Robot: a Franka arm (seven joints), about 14 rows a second.
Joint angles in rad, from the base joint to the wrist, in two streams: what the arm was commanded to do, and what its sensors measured. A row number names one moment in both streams.
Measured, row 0:
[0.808, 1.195, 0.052, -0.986, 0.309, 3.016, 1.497]
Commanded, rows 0 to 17:
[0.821, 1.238, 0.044, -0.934, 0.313, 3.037, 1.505]
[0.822, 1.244, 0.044, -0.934, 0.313, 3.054, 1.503]
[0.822, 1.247, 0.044, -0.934, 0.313, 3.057, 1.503]
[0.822, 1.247, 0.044, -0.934, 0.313, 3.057, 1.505]
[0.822, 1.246, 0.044, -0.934, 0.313, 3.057, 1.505]
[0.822, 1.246, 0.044, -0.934, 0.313, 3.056, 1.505]
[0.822, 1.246, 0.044, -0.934, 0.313, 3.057, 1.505]
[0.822, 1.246, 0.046, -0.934, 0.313, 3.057, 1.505]
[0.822, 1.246, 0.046, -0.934, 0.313, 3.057, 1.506]
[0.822, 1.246, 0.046, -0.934, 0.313, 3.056, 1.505]
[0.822, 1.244, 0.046, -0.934, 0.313, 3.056, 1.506]
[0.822, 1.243, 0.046, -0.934, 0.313, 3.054, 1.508]
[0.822, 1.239, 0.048, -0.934, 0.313, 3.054, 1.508]
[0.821, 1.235, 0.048, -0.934, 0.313, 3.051, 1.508]
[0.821, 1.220, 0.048, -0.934, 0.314, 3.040, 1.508]
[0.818, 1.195, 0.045, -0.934, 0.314, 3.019, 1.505]
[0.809, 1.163, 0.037, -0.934, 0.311, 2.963, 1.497]
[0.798, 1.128, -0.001, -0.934, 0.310, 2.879, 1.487]
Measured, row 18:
[0.813, 1.196, 0.039, -0.935, 0.308, 3.001, 1.496]
